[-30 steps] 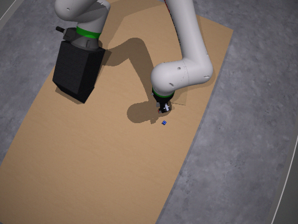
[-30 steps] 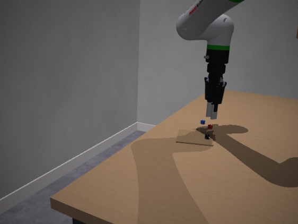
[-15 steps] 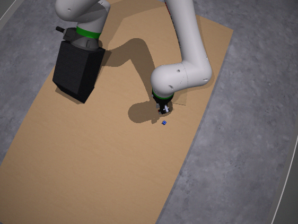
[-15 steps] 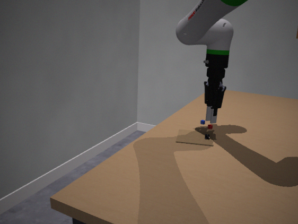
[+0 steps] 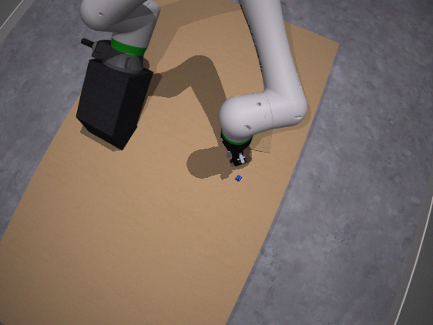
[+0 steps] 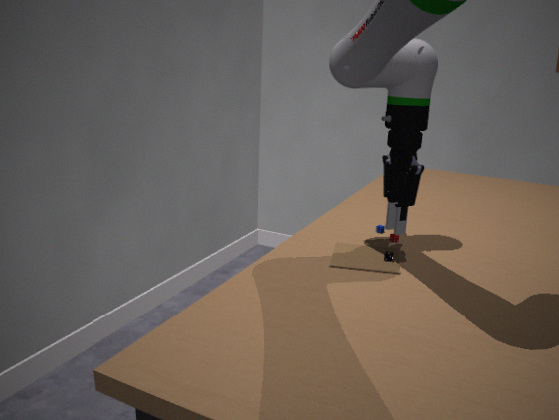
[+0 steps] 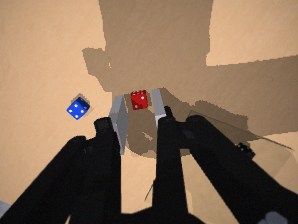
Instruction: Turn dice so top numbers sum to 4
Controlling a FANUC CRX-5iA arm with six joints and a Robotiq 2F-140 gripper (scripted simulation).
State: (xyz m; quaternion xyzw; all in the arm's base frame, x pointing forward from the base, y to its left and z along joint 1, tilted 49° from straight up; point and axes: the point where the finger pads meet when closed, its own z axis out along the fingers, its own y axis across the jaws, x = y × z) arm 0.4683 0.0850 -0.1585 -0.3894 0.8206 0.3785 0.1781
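Now: the red die 5 cm below my hand. Also, from my hand: blue die 5 cm below, 5 cm ahead, 4 cm to the right; then black die 14 cm to the left, 4 cm below, 3 cm behind; then tan mat 14 cm to the left, 5 cm below, 2 cm ahead.
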